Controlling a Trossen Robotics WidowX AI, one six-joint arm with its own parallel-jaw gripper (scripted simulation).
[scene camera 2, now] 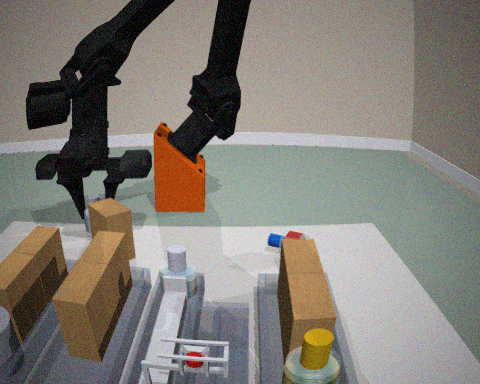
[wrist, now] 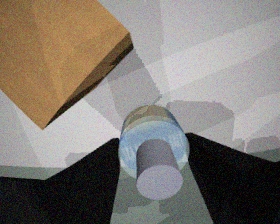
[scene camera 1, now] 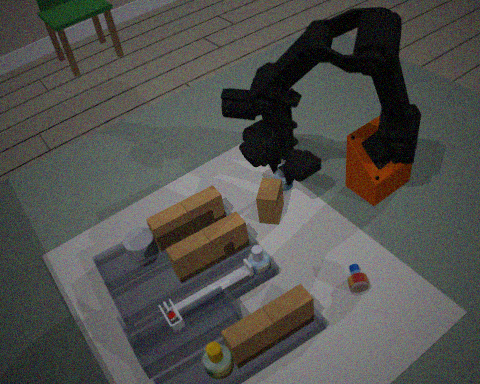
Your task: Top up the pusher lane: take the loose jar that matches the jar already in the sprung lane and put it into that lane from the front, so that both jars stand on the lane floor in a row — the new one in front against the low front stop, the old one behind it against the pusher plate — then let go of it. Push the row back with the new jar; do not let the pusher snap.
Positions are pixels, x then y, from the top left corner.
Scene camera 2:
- my gripper: 95, 218
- jar: 176, 265
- brown box: 109, 215
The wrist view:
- my gripper: 152, 142
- jar: 152, 149, held by my gripper
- brown box: 58, 58
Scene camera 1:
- my gripper: 283, 179
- brown box: 270, 201
